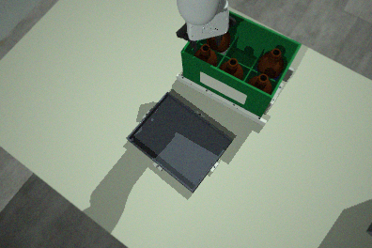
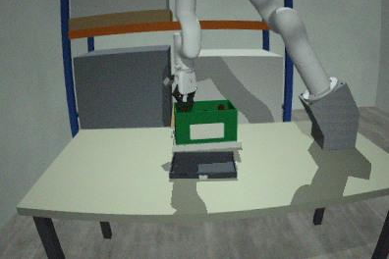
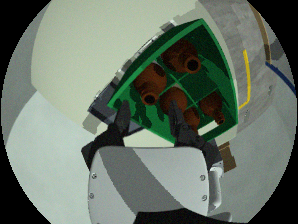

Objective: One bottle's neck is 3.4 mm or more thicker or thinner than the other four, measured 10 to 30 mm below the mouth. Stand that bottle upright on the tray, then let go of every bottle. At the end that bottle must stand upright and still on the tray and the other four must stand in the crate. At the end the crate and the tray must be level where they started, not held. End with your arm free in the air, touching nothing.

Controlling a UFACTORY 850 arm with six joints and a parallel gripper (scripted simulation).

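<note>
Right now the green crate is 120 mm below my hand, 90 mm behind it and 30 mm to the right of it. From my hand the other things lie so: dark grey tray (240 mm to the left, 190 mm below, 10 mm behind).
</note>
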